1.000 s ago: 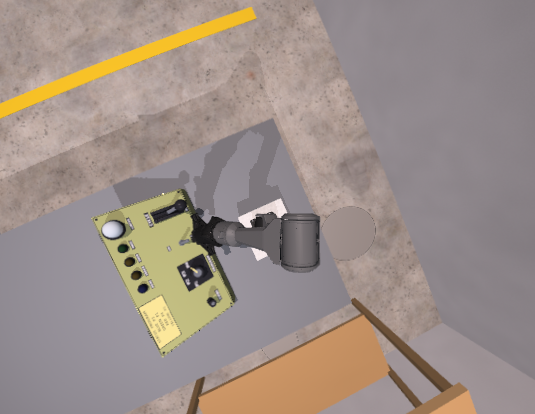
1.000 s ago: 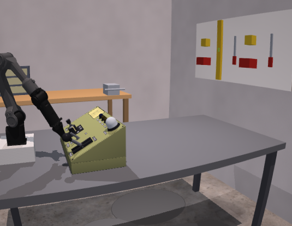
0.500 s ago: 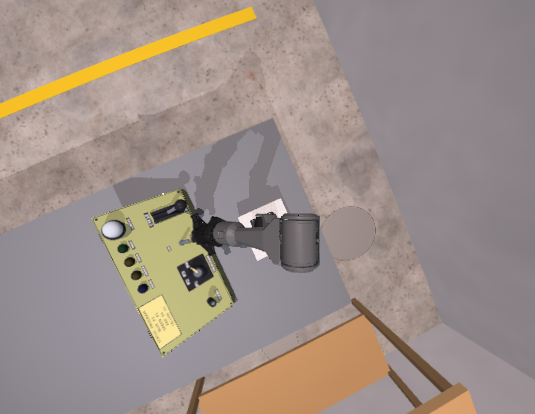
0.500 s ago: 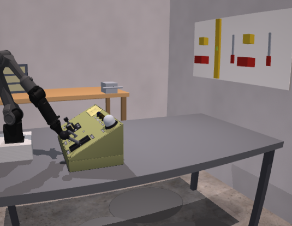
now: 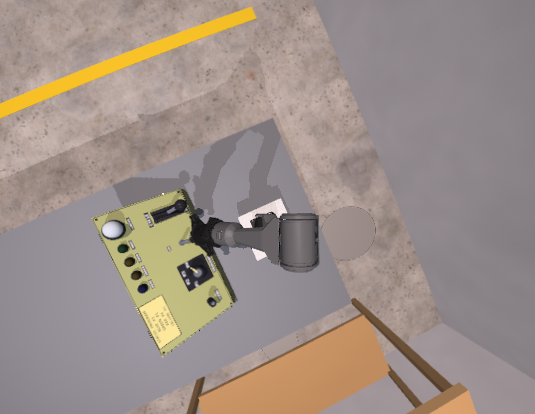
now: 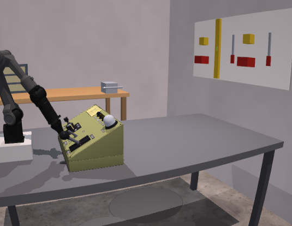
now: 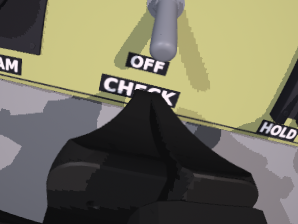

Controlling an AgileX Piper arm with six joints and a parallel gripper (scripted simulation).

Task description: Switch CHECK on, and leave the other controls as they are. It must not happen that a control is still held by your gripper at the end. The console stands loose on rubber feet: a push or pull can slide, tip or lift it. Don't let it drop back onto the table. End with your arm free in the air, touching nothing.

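Now: hand 5 cm short of the check toggle. From my hand the other things lie so: small black knob: 24 cm to the left, 5 cm ahead; then olive console: 9 cm ahead, 6 cm to the left, 2 cm below; then program rotary selector: 11 cm to the left, 6 cm ahead.
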